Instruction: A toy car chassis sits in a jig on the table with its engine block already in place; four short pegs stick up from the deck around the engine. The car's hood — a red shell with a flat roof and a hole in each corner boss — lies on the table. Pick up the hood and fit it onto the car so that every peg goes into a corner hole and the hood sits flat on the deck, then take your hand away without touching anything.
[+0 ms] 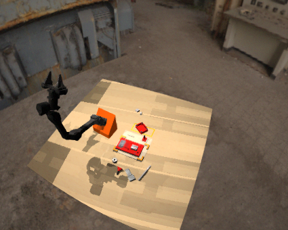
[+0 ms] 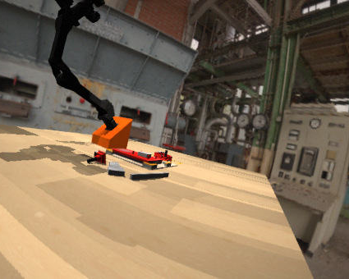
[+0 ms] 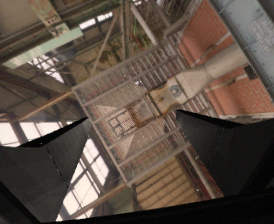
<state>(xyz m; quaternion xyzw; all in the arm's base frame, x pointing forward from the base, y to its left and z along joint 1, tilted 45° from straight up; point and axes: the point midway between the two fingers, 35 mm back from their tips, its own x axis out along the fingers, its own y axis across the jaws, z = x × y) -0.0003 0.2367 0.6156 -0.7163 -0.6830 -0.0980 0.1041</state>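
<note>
My gripper tip is now 31 cm short of the red hood, 40 cm to the right of it and 74 cm above it. Also, from my gripper tip: thin grey rod: 52 cm ahead, 4 cm to the left, 74 cm below.
</note>
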